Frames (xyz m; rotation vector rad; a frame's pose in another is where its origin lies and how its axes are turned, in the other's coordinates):
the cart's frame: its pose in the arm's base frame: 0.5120 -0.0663 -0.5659 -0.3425 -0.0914 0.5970
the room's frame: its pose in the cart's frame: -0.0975 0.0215 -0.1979 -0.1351 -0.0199 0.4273
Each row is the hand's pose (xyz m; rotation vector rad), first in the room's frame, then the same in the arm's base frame.
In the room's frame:
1: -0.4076 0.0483 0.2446 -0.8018 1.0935 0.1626
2: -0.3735 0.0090 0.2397 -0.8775 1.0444 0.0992
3: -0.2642 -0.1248 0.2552 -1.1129 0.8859 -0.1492
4: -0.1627 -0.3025 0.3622 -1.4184 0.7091 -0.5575
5: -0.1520 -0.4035 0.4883 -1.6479 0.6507 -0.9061
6: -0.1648 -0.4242 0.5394 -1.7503 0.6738 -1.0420
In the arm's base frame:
1: 0.1311 -0.3932 -0.4948 -1.7519 0.5582 0.7257
2: 0.1819 -0.3833 -0.4879 -1.7890 0.4558 0.6747
3: 0.3421 -0.3436 -0.4345 -1.8811 0.1225 0.4550
4: 0.5069 -0.2963 -0.2798 -1.9631 -0.2868 0.0413
5: 0.5568 -0.2852 -0.1261 -2.0169 -0.5182 -0.3607
6: 0.5518 -0.2864 -0.0698 -2.0583 -0.5701 -0.5430

